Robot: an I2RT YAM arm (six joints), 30 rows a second.
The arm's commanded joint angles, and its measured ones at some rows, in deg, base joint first. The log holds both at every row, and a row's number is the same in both.
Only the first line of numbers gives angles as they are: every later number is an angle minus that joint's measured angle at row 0.
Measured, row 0:
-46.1, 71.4, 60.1, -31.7, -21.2, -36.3
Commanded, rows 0 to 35:
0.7, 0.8, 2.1, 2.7, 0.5, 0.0
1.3, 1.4, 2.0, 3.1, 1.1, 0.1
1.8, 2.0, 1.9, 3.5, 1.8, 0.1
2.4, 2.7, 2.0, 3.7, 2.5, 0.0
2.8, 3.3, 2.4, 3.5, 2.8, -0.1
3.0, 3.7, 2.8, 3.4, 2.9, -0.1
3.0, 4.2, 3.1, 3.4, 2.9, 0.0
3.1, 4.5, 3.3, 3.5, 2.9, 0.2
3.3, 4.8, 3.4, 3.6, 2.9, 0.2
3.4, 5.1, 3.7, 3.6, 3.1, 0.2
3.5, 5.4, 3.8, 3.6, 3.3, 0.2
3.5, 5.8, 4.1, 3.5, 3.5, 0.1
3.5, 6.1, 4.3, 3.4, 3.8, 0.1
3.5, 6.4, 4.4, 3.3, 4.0, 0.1
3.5, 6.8, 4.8, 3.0, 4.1, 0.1
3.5, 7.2, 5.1, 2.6, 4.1, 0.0
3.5, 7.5, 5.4, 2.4, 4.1, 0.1
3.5, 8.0, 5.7, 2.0, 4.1, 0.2
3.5, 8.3, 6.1, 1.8, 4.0, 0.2
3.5, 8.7, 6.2, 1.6, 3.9, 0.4
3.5, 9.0, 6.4, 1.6, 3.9, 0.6
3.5, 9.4, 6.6, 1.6, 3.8, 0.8
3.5, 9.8, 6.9, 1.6, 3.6, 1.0
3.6, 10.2, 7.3, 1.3, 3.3, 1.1
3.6, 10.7, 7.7, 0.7, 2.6, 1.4
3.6, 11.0, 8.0, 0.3, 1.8, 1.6
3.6, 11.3, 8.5, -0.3, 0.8, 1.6
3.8, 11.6, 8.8, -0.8, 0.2, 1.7
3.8, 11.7, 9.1, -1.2, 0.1, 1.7
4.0, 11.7, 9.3, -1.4, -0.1, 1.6
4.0, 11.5, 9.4, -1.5, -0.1, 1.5
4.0, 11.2, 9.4, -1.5, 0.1, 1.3
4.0, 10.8, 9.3, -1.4, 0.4, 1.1
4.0, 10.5, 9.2, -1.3, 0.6, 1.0
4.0, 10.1, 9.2, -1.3, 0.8, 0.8
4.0, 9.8, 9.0, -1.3, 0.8, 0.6
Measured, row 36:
3.8, 11.4, 7.7, -0.2, 2.0, 1.5
